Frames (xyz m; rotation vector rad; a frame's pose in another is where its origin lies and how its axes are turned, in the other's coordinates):
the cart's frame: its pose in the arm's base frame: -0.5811 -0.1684 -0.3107 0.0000 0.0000 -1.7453
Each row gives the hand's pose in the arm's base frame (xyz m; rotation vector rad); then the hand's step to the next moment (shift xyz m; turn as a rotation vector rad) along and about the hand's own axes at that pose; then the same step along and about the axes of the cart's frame.
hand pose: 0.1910 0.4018 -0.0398 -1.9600 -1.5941 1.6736
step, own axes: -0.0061 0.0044 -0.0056 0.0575 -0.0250 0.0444
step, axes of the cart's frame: 0.0022 0.0085 0.0033 -0.0204 -0.0633 -0.0384
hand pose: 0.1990 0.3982 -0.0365 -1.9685 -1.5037 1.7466
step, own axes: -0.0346 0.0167 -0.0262 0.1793 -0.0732 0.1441
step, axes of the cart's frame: 0.0132 0.0388 0.0219 -0.0581 -0.1983 -0.1248
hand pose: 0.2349 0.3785 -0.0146 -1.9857 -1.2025 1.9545
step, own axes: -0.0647 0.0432 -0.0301 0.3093 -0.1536 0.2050
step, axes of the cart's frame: 0.0437 0.0636 0.0317 -0.1419 -0.3228 -0.1922
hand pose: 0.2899 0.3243 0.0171 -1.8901 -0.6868 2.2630
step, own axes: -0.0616 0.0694 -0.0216 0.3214 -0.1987 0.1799
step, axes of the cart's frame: 0.0692 0.0606 0.0247 -0.1946 -0.3194 -0.1877
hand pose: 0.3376 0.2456 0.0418 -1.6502 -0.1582 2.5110
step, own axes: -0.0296 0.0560 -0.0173 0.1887 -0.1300 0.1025
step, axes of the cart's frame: 0.0547 0.0346 0.0110 -0.1279 -0.1863 -0.1093
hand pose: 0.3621 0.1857 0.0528 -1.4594 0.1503 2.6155
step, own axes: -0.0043 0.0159 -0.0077 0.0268 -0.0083 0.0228
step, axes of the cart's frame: 0.0159 0.0088 -0.0001 -0.0081 -0.0335 -0.0110
